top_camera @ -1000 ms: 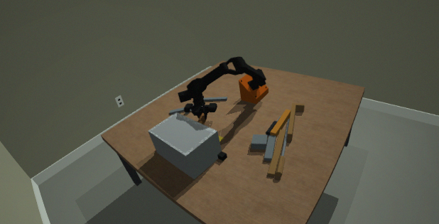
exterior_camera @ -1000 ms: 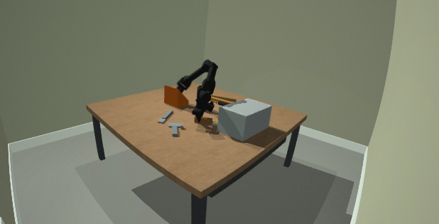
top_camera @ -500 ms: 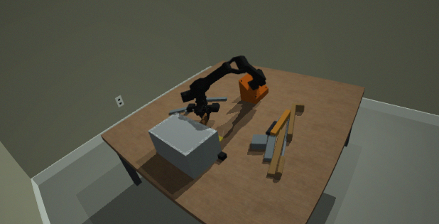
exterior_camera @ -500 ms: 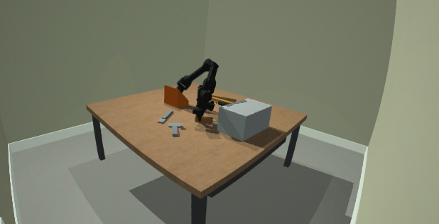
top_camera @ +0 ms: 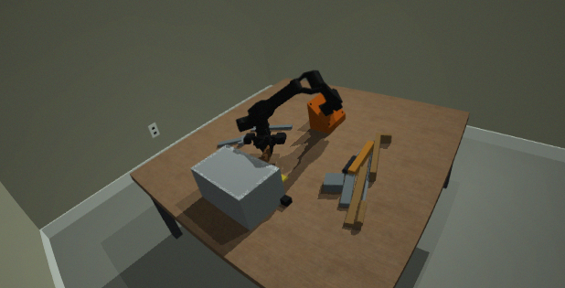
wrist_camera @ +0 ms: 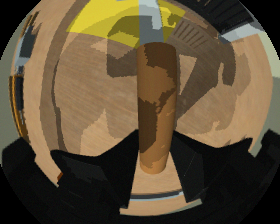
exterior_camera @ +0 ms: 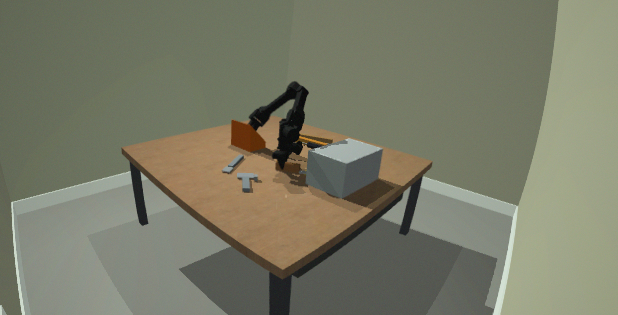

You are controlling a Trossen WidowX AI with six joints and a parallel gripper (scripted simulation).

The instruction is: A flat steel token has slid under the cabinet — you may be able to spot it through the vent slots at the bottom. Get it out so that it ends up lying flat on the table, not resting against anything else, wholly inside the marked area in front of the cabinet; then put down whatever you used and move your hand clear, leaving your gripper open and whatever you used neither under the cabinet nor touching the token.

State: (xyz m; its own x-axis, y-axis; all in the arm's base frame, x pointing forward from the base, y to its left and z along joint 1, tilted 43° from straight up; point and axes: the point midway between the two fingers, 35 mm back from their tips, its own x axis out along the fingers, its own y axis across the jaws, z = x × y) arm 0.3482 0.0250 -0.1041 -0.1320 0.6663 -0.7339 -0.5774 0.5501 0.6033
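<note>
Right now the grey t-piece is 2 cm ahead of my gripper tip and 22 cm to the right of it. Round my gripper tip: grey block: 2 cm behind, 37 cm to the left, 1 cm above; then wooden stick: 3 cm behind, 48 cm to the left; then orange bar: 21 cm behind, 37 cm to the left, 1 cm above.
</note>
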